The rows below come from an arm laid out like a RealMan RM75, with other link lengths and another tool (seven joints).
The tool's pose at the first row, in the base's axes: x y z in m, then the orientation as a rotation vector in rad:
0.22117 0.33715 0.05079 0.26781 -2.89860 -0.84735
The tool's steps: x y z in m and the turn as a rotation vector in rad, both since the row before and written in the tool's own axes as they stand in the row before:
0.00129 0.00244 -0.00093 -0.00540 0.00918 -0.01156
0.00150 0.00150 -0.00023 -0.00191 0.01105 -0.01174
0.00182 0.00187 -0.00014 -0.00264 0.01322 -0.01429
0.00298 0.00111 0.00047 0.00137 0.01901 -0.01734
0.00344 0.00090 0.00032 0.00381 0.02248 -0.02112
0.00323 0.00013 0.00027 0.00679 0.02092 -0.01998
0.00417 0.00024 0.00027 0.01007 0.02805 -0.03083
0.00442 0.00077 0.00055 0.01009 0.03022 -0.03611
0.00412 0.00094 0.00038 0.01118 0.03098 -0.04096
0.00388 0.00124 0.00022 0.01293 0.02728 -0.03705
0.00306 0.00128 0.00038 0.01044 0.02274 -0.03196
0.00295 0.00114 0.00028 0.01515 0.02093 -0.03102
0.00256 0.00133 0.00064 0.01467 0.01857 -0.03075
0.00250 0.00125 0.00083 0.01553 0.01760 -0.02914
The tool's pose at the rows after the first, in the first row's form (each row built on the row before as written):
0.21971 0.33843 0.05296 0.28747 -2.88865 -0.85333
0.21806 0.33922 0.05406 0.30827 -2.87865 -0.85359
0.21602 0.34026 0.05531 0.33334 -2.86635 -0.85438
0.21286 0.34067 0.05572 0.36500 -2.85082 -0.84760
0.20932 0.34063 0.05619 0.40321 -2.83322 -0.83655
0.20616 0.33990 0.05628 0.43930 -2.81813 -0.82178
0.20211 0.33886 0.05653 0.49307 -2.79765 -0.80133
0.19766 0.33812 0.05688 0.55420 -2.77394 -0.78073
0.19353 0.33736 0.05746 0.62170 -2.74843 -0.75907
0.18960 0.33666 0.05832 0.68231 -2.72624 -0.73588
0.18635 0.33628 0.05898 0.73366 -2.70642 -0.71706
0.18330 0.33569 0.05964 0.78394 -2.69007 -0.69275
0.18038 0.33548 0.06004 0.83291 -2.67471 -0.67019
0.17748 0.33521 0.06022 0.87932 -2.66022 -0.64657

